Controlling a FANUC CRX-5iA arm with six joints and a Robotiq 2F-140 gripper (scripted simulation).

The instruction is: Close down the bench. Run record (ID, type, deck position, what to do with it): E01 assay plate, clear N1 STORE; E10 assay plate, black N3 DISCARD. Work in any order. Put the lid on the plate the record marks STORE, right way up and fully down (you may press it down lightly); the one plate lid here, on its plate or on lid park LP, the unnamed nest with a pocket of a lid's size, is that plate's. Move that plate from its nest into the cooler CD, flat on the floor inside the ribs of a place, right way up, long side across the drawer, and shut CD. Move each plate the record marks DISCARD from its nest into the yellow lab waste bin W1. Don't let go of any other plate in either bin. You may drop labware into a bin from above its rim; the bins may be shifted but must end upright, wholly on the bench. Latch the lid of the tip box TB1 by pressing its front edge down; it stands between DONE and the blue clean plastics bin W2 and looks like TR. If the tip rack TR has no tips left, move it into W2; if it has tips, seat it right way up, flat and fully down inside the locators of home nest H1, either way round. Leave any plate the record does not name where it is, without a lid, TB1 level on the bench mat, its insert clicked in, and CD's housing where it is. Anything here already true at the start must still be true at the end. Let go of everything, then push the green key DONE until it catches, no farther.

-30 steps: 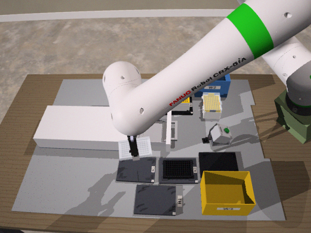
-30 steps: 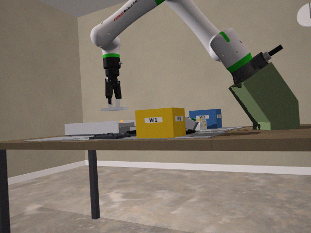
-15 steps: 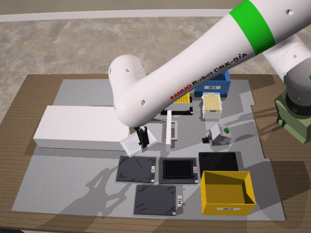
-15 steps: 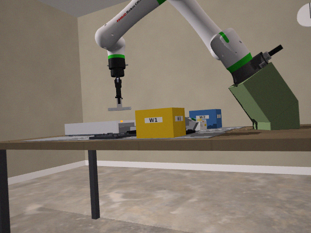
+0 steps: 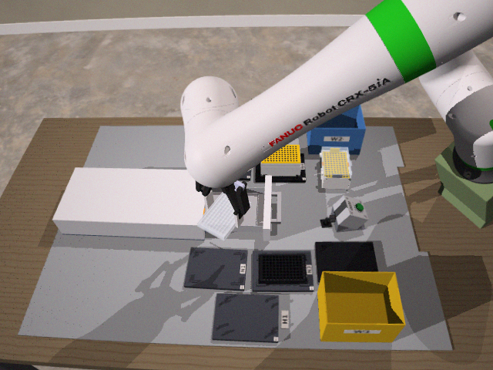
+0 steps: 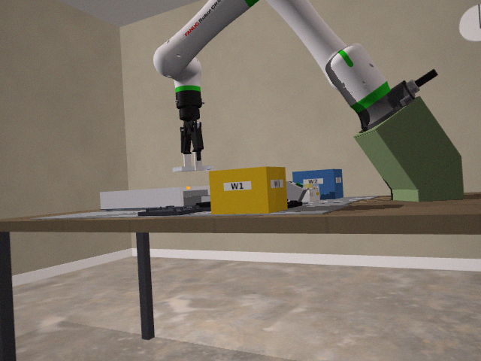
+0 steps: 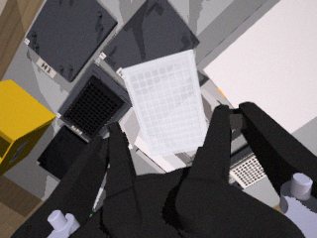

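Now: the cooler drawer 1 cm ahead of my hand, 11 cm to the right of it and 14 cm below it. From my hand the other things lie so: black plate: 16 cm behind, 6 cm to the left, 15 cm below; then nest N1: 2 cm ahead, 9 cm to the left, 16 cm below; then white cooler CD: 15 cm ahead, 9 cm to the right, 13 cm below.
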